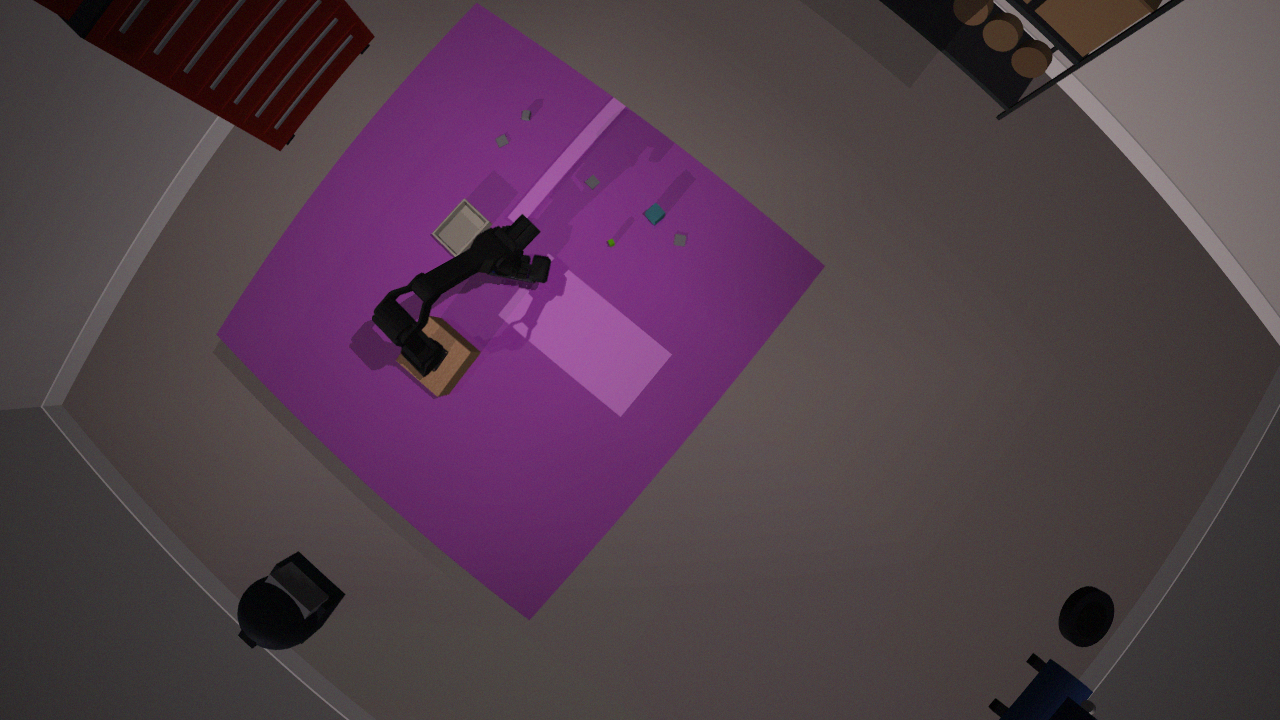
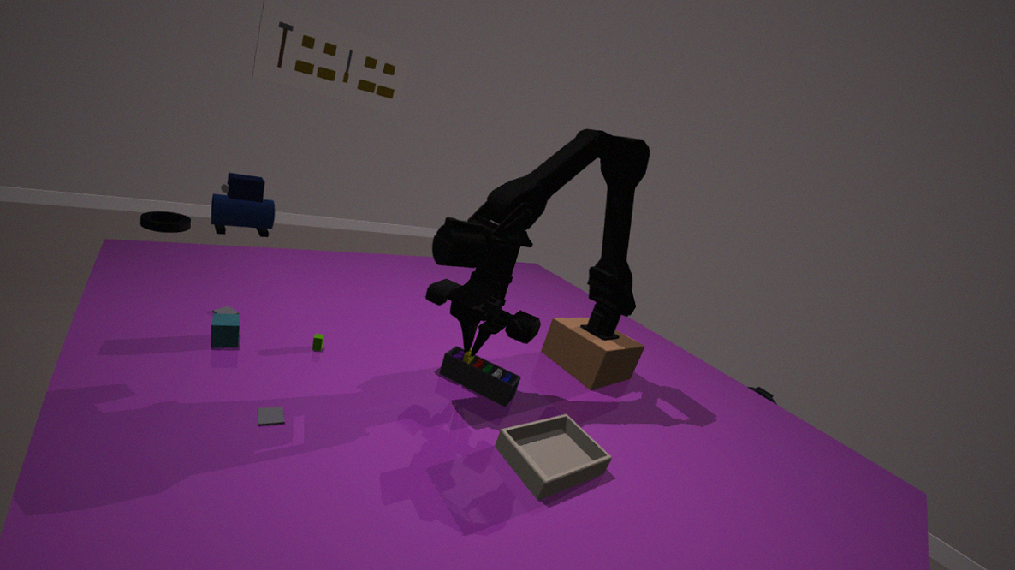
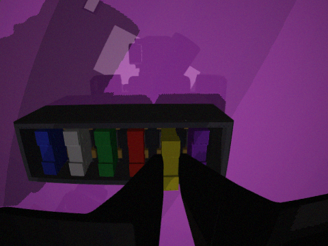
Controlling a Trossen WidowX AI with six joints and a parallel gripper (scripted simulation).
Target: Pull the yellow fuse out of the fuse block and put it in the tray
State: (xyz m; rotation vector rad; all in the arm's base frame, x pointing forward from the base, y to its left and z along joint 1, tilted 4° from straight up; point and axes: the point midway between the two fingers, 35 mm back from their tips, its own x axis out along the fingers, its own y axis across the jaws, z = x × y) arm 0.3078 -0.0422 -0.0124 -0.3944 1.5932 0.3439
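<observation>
Now: gripper tip 1 cm past the grey tray, 21 cm to the right of it and 5 cm above it. Also, from my gripper tip: yellow fuse 1 cm below; teal cube 34 cm ahead, 19 cm to the right, 3 cm below; small green cube 20 cm ahead, 14 cm to the right, 4 cm below.
</observation>
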